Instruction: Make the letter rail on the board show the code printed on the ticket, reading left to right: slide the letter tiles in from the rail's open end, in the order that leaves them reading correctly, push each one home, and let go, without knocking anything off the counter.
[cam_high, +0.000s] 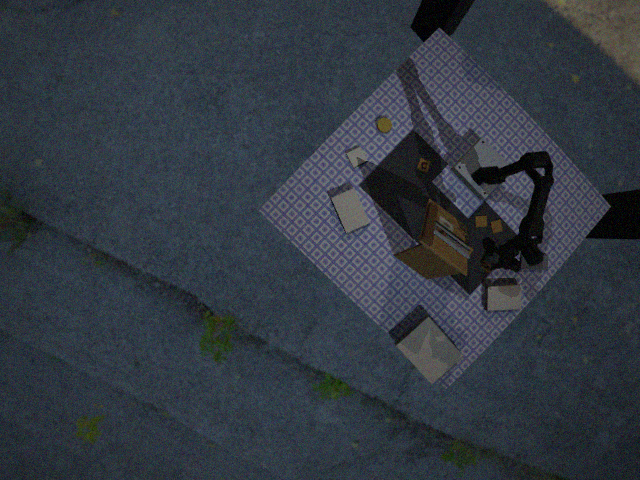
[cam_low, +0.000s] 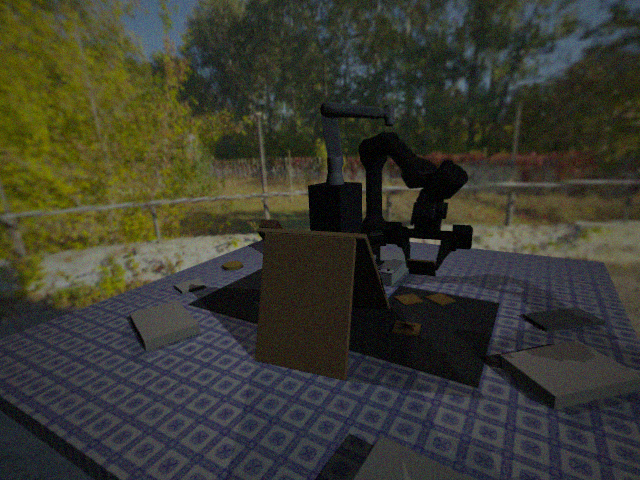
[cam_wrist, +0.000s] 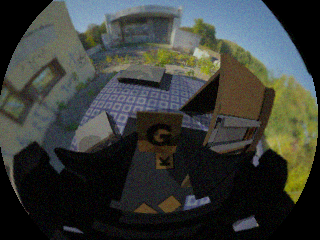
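My gripper tip is now right at the letter tile marked g. The rest, counted from my gripper tip: brown letter board 190 mm to the right, 80 mm below, 70 mm ahead; then letter tile marked f 240 mm to the right, 70 mm ahead; then dark mat 270 mm to the right, 170 mm below, 90 mm behind.
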